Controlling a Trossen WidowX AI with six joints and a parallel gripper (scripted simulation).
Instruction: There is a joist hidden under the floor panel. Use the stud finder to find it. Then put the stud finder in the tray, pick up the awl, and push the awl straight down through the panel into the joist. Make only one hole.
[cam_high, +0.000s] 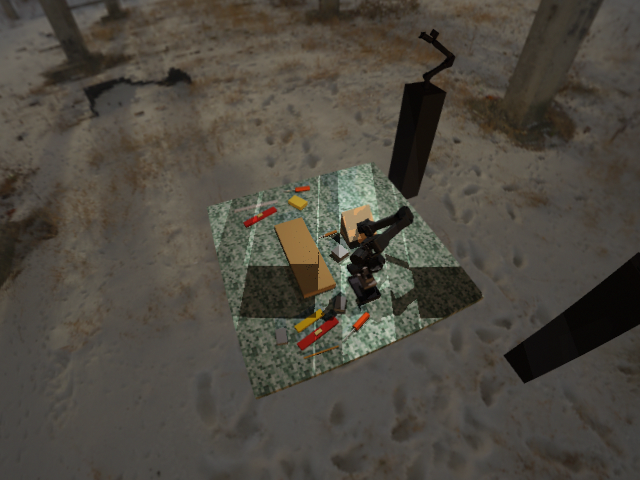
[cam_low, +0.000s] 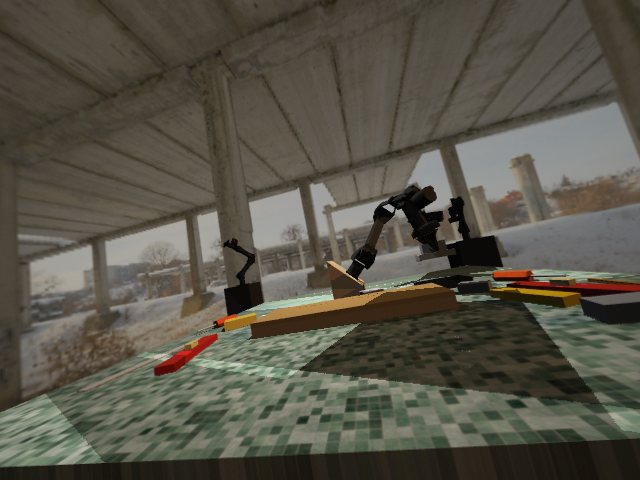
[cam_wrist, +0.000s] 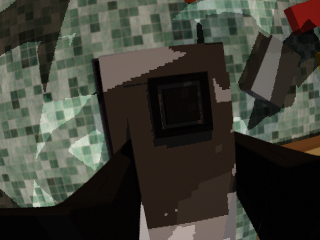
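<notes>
Now: the black tray 12 cm below my gripper tip, 1 cm to the right of it and 1 cm behind it. From my gripper tip the other things lie so: stud finder (2 cm above, 1 cm to the left); then orange-handled awl (42 cm to the right, 12 cm below, 2 cm ahead); then yellow bar (33 cm ahead, 12 cm below, 5 cm to the left).
</notes>
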